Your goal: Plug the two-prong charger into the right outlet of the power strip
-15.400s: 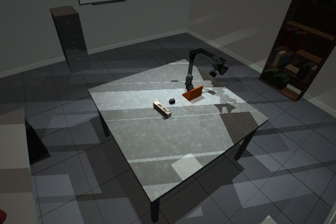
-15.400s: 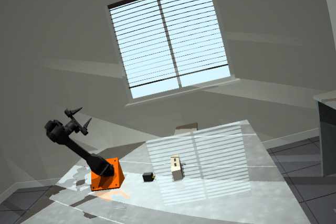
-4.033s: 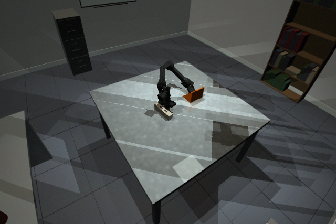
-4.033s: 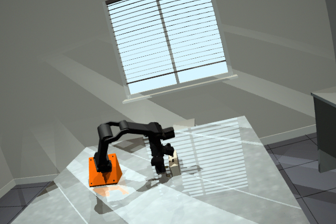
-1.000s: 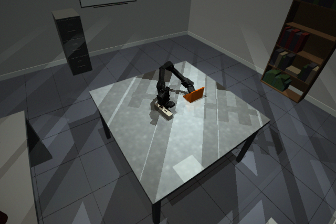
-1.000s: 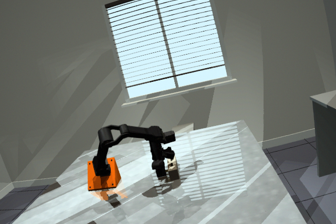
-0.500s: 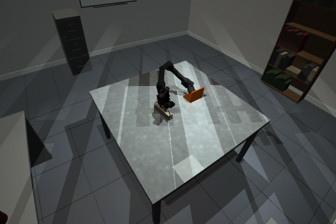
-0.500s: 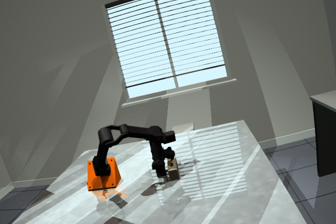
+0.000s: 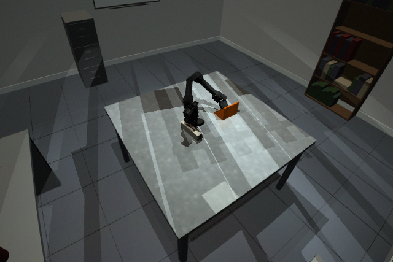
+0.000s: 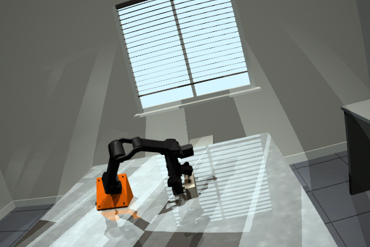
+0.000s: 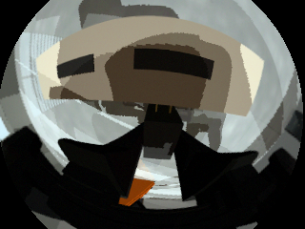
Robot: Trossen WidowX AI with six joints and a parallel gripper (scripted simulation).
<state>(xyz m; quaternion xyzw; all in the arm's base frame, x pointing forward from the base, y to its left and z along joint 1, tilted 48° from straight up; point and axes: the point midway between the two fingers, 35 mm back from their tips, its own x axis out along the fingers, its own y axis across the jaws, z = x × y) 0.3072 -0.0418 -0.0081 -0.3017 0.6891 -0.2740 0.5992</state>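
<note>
Now: gripper tip 20 mm short of the dark two-prong charger and 10 mm below it.
</note>
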